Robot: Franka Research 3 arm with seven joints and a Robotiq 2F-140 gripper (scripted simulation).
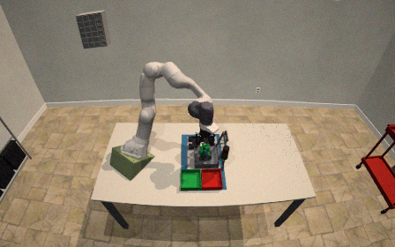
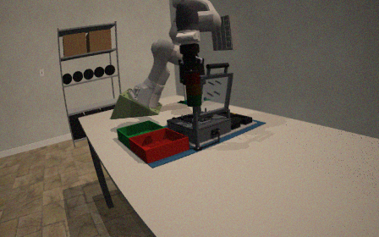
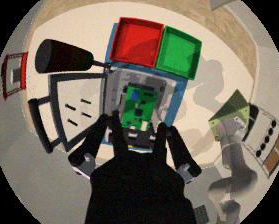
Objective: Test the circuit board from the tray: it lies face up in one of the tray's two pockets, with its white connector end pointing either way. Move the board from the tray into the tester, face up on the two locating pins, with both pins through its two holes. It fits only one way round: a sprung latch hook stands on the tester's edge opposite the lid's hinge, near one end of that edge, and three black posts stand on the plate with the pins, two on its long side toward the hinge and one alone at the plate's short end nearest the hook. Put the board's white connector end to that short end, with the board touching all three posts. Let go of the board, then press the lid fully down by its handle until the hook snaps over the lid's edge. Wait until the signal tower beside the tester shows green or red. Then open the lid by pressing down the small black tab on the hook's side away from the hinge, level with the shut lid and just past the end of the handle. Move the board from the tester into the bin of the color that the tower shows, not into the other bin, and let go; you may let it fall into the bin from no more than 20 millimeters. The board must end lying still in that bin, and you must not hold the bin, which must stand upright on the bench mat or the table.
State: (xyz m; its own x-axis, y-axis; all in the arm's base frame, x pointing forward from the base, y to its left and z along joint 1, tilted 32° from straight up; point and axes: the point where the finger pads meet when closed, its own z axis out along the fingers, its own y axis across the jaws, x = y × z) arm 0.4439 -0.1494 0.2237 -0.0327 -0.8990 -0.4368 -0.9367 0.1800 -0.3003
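The plate lies 80 mm below my hand, 10 mm to the left of it and 10 mm ahead of it. Round my hand: red bin: 200 mm to the right, 140 mm below, 40 mm ahead; green circuit board: 20 mm below; clear lid: 130 mm ahead, 30 mm above.
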